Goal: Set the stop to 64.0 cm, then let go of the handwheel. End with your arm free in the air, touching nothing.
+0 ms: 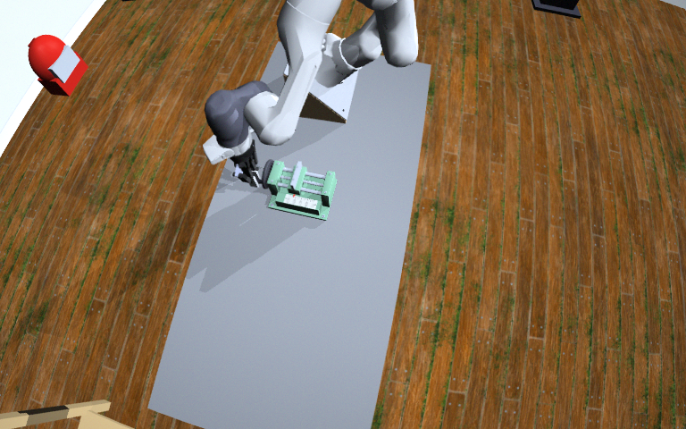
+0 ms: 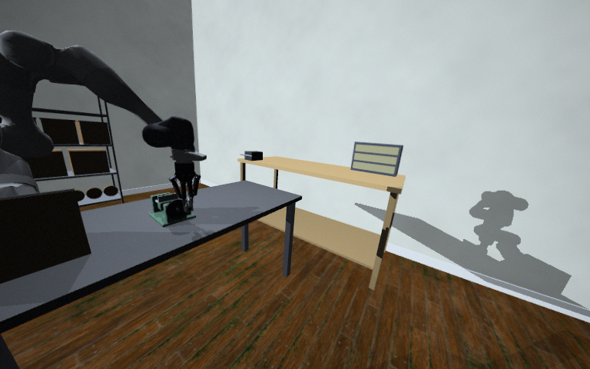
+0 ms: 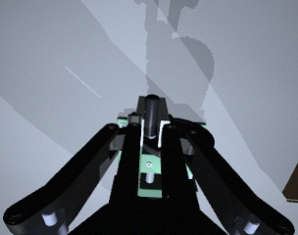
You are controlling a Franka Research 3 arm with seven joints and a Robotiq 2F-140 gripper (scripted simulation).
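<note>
The stop carriage lies 140 mm to the left of my hand and 10 mm below it. From my hand the other things lie so: dark handwheel (10 mm behind, 20 mm to the left, 20 mm below).
</note>
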